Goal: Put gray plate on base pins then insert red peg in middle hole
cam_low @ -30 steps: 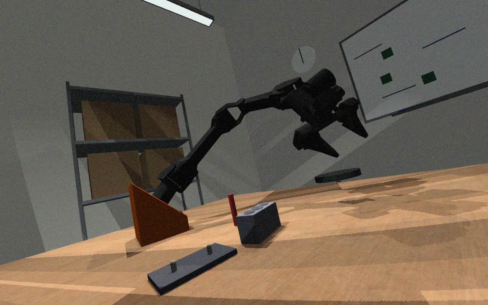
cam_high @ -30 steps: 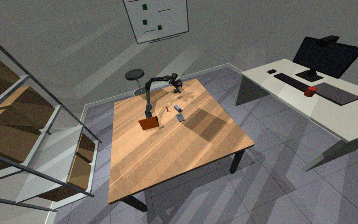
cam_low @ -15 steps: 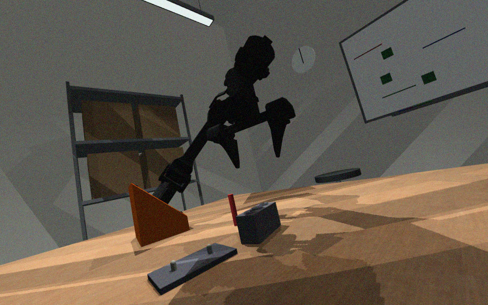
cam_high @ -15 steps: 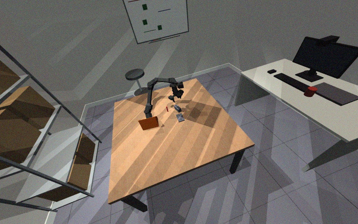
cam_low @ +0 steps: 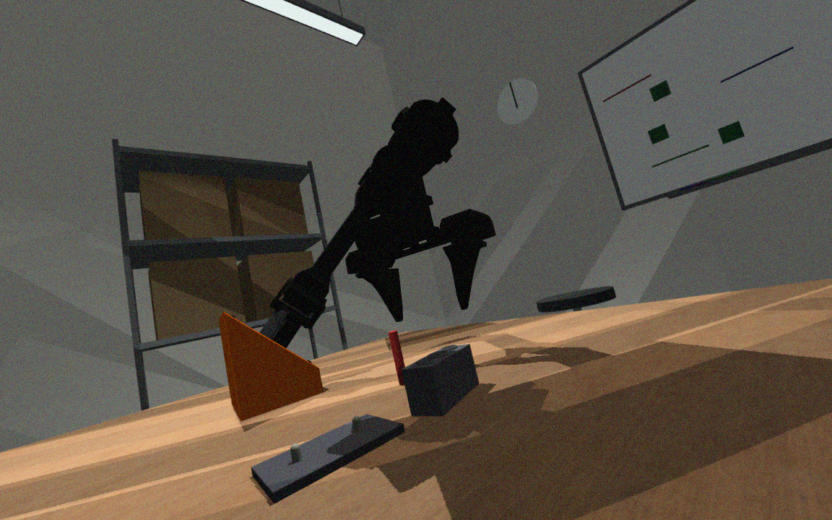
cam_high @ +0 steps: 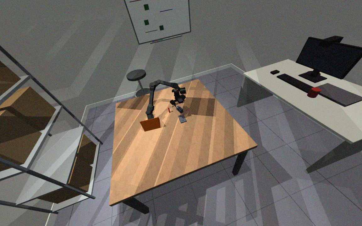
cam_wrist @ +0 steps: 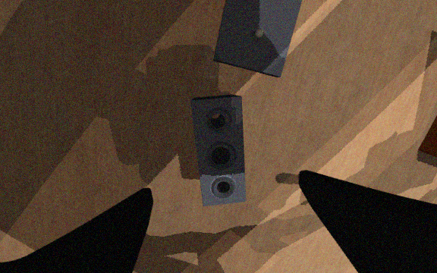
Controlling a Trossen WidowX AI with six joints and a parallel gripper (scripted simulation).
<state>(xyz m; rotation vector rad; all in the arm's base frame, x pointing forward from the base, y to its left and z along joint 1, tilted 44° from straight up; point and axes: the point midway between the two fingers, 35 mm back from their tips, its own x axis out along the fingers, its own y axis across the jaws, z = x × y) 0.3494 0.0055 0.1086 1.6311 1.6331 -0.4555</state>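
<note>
Now: gripper tip 6 cm above the gray plate. Round my gripper tip: base 14 cm to the right, 9 cm below, 2 cm behind; then red peg 12 cm behind, 6 cm below, 3 cm to the left.
</note>
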